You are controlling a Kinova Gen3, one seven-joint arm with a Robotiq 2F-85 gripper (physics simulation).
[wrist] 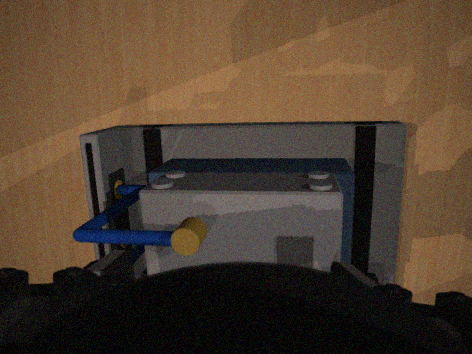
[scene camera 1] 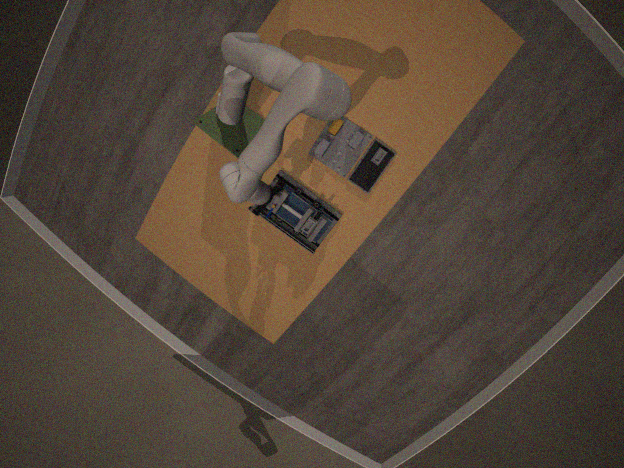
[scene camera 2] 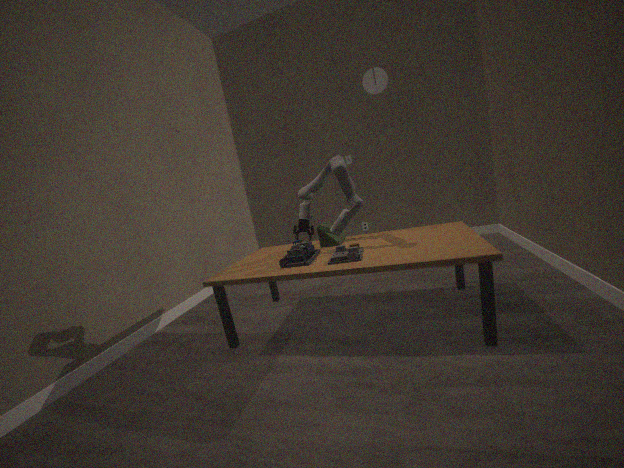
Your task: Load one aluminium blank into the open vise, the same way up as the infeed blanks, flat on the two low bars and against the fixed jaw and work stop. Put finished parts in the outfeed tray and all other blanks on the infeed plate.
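Places are measured from the arm's base along level axes (x up, y back, z right), in centimetres.
Pixels of known places: gripper, between the fingertips: (scene camera 1: 273,200) (scene camera 2: 303,240); arm's base, origin of its link: (scene camera 1: 230,115) (scene camera 2: 334,232).
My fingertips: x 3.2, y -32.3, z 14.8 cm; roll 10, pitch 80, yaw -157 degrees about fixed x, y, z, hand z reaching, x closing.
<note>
For each thing: its middle in the pictures, then the offset to it from my fingertips. "*": a spot on its surface instead. Level surfaces: height alone.
- vise, middle of its body: (scene camera 1: 296,213) (scene camera 2: 300,252) dx -5.7, dy -9.4, dz +0.0 cm
- blue crank handle with a yellow knob, a spot on its surface: (wrist: 188,236) * dx +0.4, dy +2.0, dz +1.7 cm
- grey infeed plate, middle of its body: (scene camera 1: 340,145) (scene camera 2: 347,252) dx -10.3, dy -6.8, dz -30.5 cm
- grey part, middle of its body: (scene camera 1: 379,156) dx -8.3, dy -20.8, dz -36.1 cm
- small yellow block, middle of its body: (scene camera 1: 335,126) dx -8.1, dy -1.4, dz -34.6 cm
- wooden table, height of its surface: dx -10.7 cm
The vise (scene camera 1: 300,217) (scene camera 2: 300,254) (wrist: 241,218) stands on the table's near half. In the wrist view I look along it from one end: a grey jaw block with bolt heads on a blue body, inside a grey base. A blue crank handle with a yellow knob (wrist: 188,236) sticks out at the left. My gripper (scene camera 1: 266,201) (scene camera 2: 303,233) (wrist: 230,279) is open and empty, low over that end of the vise. The grey infeed plate (scene camera 1: 344,157) (scene camera 2: 347,254) carries two pale blanks (scene camera 1: 322,148) (scene camera 1: 357,138). The black outfeed tray (scene camera 1: 366,174) holds one grey part (scene camera 1: 379,155). What lies between the vise jaws is hidden.
A small yellow block (scene camera 1: 336,126) sits at the infeed plate's far corner. The arm's green base (scene camera 1: 233,132) (scene camera 2: 329,238) stands behind the vise. The wooden table (scene camera 1: 431,84) (scene camera 2: 431,243) stretches far to the right of the fixtures.
</note>
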